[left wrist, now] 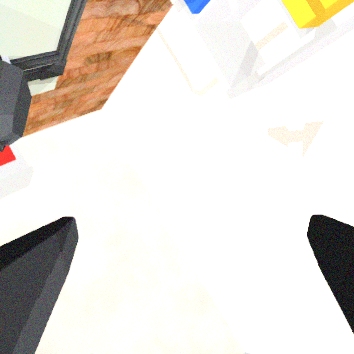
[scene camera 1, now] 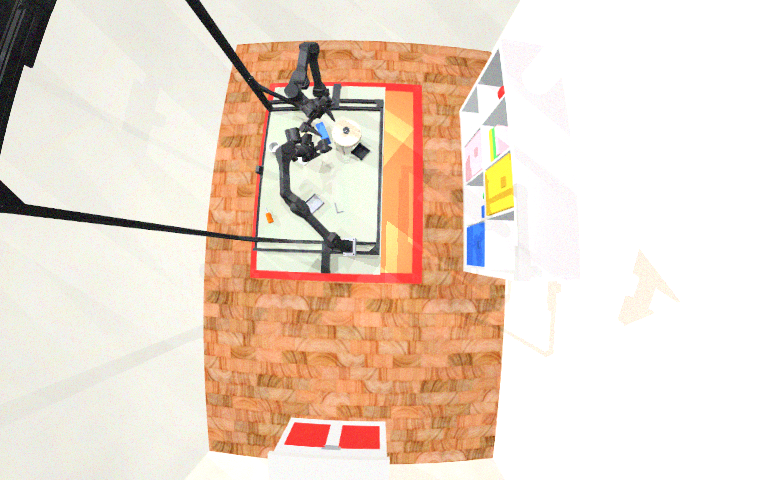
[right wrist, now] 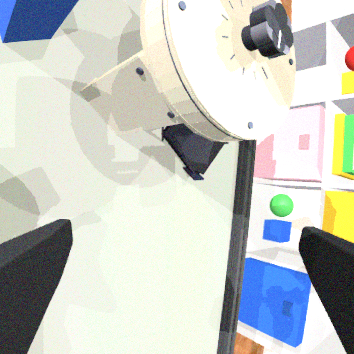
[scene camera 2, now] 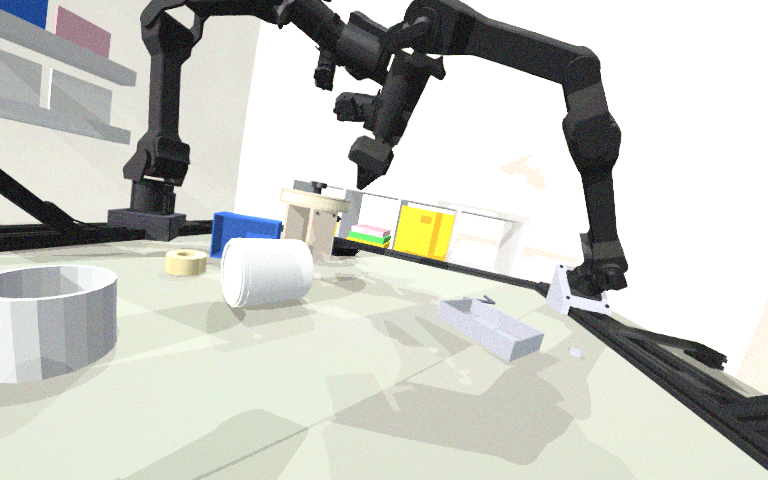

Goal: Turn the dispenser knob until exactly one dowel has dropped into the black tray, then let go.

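Pixels of known places: left gripper, fingertip midpoint: point(left wrist: 193, 226) point(scene camera 1: 328, 129); right gripper, fingertip midpoint: point(right wrist: 188, 234) point(scene camera 2: 366, 176); left arm's base at its link origin: point(scene camera 2: 151, 212); right arm's base at its link origin: point(scene camera 1: 349, 246) point(scene camera 2: 583, 285).
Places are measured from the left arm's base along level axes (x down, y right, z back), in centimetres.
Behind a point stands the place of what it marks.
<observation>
The dispenser point(scene camera 1: 339, 139) {y 7.2, x -9.9, z -34.4 cm} point(scene camera 2: 305, 198) {y 9.0, x -8.5, z -29.6 cm} point(right wrist: 210, 85) {y 7.7, x -9.8, z -35.1 cm} is a cream round drum on legs with a black lobed knob point(scene camera 1: 346, 130) {y 1.6, x -12.6, z -33.4 cm} point(scene camera 2: 318, 185) {y 3.6, x -11.8, z -32.6 cm} point(right wrist: 272, 31) {y 2.8, x -12.7, z -33.1 cm} on its top face. The black tray point(scene camera 1: 360, 150) {y -1.9, x 4.5, z -39.9 cm} point(scene camera 2: 345, 249) {y 3.0, x 2.6, z -41.8 cm} point(right wrist: 192, 148) {y -1.2, x 4.5, z -43.3 cm} lies at its foot; part of it is hidden under the drum in the right wrist view, and no dowel can be made out in it. My right gripper point(right wrist: 188, 234) {y 17.2, x -14.9, z -39.1 cm} point(scene camera 1: 323, 141) {y 17.2, x -14.9, z -39.1 cm} is open and empty, apart from the dispenser and knob. My left gripper point(left wrist: 193, 226) {y 12.5, x -34.7, z -41.2 cm} is open and empty, raised above the table, its fingers facing the room's white wall.
A blue bin point(scene camera 1: 323, 131) {y 11.4, x -3.3, z -20.8 cm} point(scene camera 2: 249, 229) {y 9.7, x -0.6, z -19.8 cm} point(right wrist: 40, 17) {y 12.7, x -0.2, z -25.3 cm} stands beside the dispenser. A white cylinder point(scene camera 2: 274, 271) {y 34.8, x -0.6, z -24.8 cm} lies near a tape roll point(scene camera 2: 185, 268) {y 23.7, x 3.6, z -13.3 cm} and a grey round container point(scene camera 2: 82, 333) {y 43.5, x 2.1, z -12.6 cm}. A grey tray point(scene camera 1: 314, 203) {y 39.0, x 4.4, z -52.9 cm} point(scene camera 2: 524, 343) {y 46.5, x 2.8, z -53.0 cm} and an orange item point(scene camera 1: 269, 216) {y 65.6, x 1.9, z -45.0 cm} lie farther off. Both arms crowd together.
</observation>
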